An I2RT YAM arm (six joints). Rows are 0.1 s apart.
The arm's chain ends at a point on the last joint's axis. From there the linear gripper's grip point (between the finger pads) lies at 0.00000 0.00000 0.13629 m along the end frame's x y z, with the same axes.
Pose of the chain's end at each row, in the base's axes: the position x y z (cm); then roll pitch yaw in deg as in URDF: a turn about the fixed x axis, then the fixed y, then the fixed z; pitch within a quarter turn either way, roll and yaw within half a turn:
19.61 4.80 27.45 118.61 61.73 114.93
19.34 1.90 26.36 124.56 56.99 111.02
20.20 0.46 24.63 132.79 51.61 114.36
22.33 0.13 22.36 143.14 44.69 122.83
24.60 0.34 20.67 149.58 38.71 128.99
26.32 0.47 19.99 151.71 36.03 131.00
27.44 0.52 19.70 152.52 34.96 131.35
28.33 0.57 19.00 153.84 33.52 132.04
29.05 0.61 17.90 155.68 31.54 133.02
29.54 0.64 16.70 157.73 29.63 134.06
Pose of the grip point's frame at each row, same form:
32.88 4.63 24.36 118.61 61.73 114.93
32.14 -0.13 22.15 124.56 56.99 111.02
32.30 -2.03 18.88 132.79 51.61 114.36
33.36 -1.88 14.61 143.14 44.69 122.83
34.59 -1.03 11.50 149.58 38.71 128.99
35.83 -0.62 10.28 151.71 36.03 131.00
36.74 -0.53 9.79 152.52 34.96 131.35
37.32 -0.42 8.80 153.84 33.52 132.04
37.59 -0.31 7.32 155.68 31.54 133.02
37.59 -0.25 5.74 157.73 29.63 134.06

